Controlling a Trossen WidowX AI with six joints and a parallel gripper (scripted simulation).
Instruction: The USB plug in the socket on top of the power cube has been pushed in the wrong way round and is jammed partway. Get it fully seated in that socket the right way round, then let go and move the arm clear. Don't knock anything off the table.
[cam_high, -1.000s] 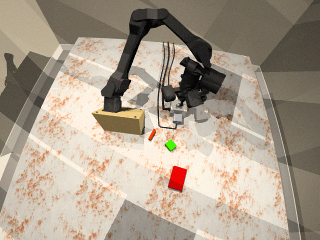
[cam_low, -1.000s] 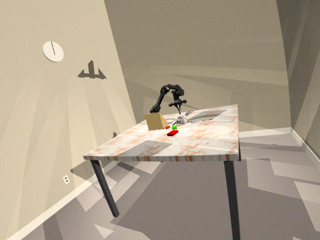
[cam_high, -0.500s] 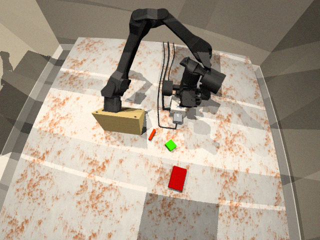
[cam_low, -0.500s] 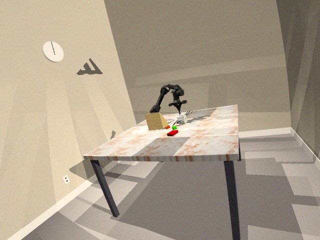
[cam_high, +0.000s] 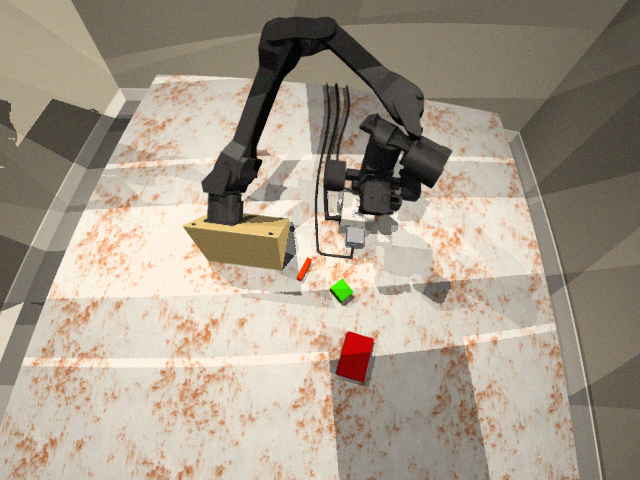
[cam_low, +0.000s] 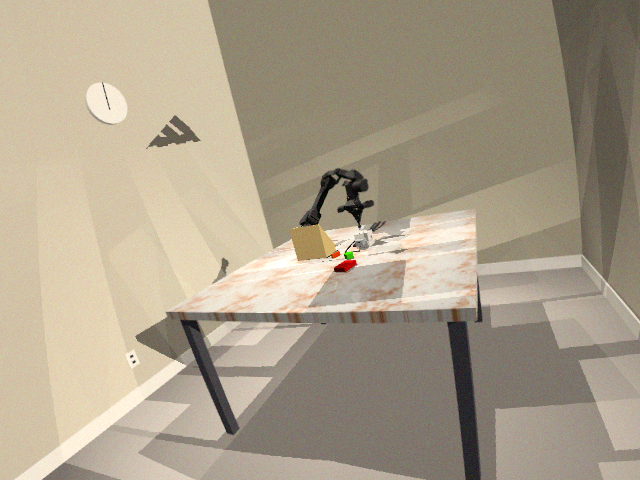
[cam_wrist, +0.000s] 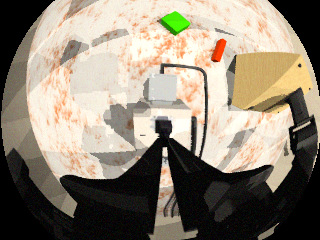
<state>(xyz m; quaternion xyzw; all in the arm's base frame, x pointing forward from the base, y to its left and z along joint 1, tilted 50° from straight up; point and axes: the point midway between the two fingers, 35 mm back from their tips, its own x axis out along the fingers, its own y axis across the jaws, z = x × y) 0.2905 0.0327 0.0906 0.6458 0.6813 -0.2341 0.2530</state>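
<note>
Right now the dark usb plug is 20 mm below my gripper tip. Also, from my gripper tip: flat red block 310 mm to the right, 120 mm below, 30 mm ahead; then orange stick 130 mm to the right, 120 mm below, 110 mm behind; then green cube 170 mm to the right, 120 mm below, 20 mm behind.
</note>
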